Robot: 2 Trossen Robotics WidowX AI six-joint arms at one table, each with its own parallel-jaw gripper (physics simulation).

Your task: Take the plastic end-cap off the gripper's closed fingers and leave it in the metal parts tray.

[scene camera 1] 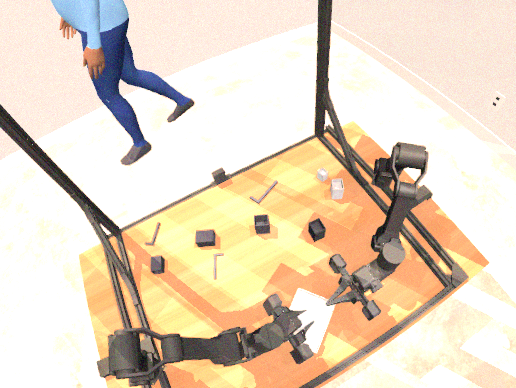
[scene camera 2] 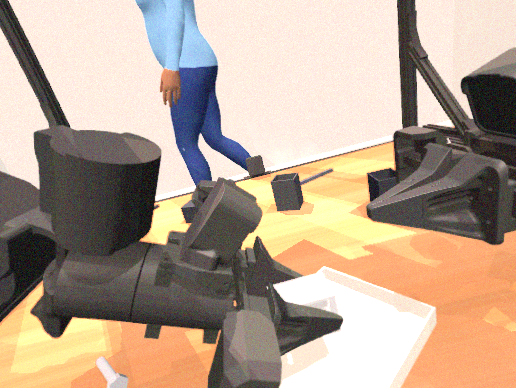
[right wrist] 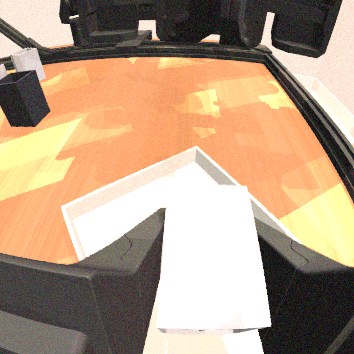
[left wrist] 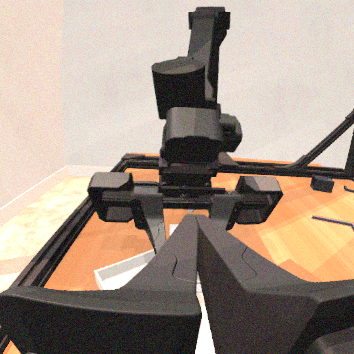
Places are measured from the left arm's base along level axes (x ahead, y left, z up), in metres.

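Pixels of known places: left gripper, fingertip midpoint: (scene camera 1: 326, 304) (scene camera 2: 368, 213) (right wrist: 229, 8) (left wrist: 193, 222); right gripper, fingertip midpoint: (scene camera 1: 310, 316) (scene camera 2: 333, 307) (right wrist: 200, 217); left arm's base, link origin: (scene camera 1: 381, 181) (right wrist: 85, 44).
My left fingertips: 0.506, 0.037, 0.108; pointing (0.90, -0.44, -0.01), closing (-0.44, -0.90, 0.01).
Note:
For each thing: its top centre in the pictures, then the offset to it from my left fingertips, as dx, dy, dz.
- white end-cap, top centre: (right wrist: 210, 243) (scene camera 2: 298, 290) (scene camera 1: 302, 319) +0.054, -0.033, -0.056
- pale bolt, top centre: (scene camera 2: 103, 362) +0.212, -0.156, -0.107
The white end-cap (scene camera 2: 327, 303) (right wrist: 212, 260) is between the fingers of my right gripper (scene camera 1: 308, 317) (scene camera 2: 322, 298) (right wrist: 200, 217), which is shut on it and low over the parts tray. The shallow, pale tray (scene camera 1: 317, 300) (scene camera 2: 380, 287) (left wrist: 125, 265) (right wrist: 130, 182) is overexposed, so the cap blends into it in scene camera 1, and I cannot tell whether the cap touches the tray floor. My left gripper (scene camera 1: 328, 303) (scene camera 2: 370, 207) (left wrist: 193, 222) is shut and empty; its bare fingertips are raised, to the right of the right gripper in scene camera 1.
Dark boxes (scene camera 1: 205, 238) (scene camera 1: 262, 224) (scene camera 1: 317, 229) and L-shaped keys (scene camera 1: 215, 266) (scene camera 1: 265, 192) lie behind the tray. Two pale boxes (scene camera 1: 322, 174) (scene camera 1: 337, 188) stand farther back. A pale bolt (scene camera 2: 114, 377) lies at the front in scene camera 2. A black frame (scene camera 1: 322, 70) borders the table.

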